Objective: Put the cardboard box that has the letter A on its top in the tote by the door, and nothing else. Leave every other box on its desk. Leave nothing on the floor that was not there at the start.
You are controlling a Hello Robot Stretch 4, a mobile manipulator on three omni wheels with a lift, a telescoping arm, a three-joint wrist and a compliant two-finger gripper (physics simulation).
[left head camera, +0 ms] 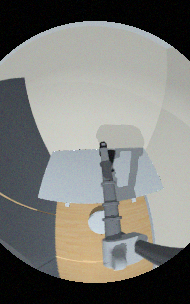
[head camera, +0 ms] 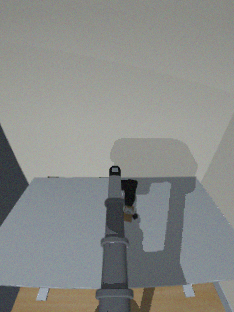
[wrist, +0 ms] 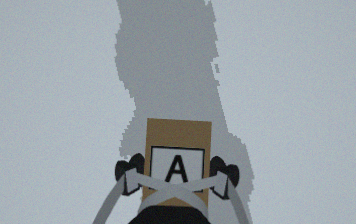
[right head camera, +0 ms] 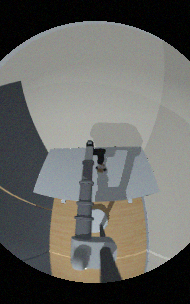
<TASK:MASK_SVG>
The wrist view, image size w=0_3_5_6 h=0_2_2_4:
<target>gripper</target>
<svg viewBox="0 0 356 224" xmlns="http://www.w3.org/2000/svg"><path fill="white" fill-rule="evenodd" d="M93 221L93 224L105 224L121 195L130 196L144 185L158 191L144 199L139 206L137 216L128 224L211 224L208 221L207 206L200 197L192 193L206 188L213 190L212 192L222 200L231 201L239 224L249 224L243 204L235 190L240 178L237 165L230 164L226 166L220 157L214 156L210 161L208 178L174 185L144 175L145 159L140 153L132 156L129 162L121 160L116 163L115 179L117 183L106 197ZM157 204L176 197L193 207L160 206Z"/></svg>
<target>brown cardboard box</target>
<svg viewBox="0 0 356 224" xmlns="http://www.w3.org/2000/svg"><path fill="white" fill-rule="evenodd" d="M157 204L160 206L193 207L176 197ZM192 192L200 197L208 209L209 188ZM158 190L143 185L142 202ZM147 118L144 175L174 185L209 177L212 122Z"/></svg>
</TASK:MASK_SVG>
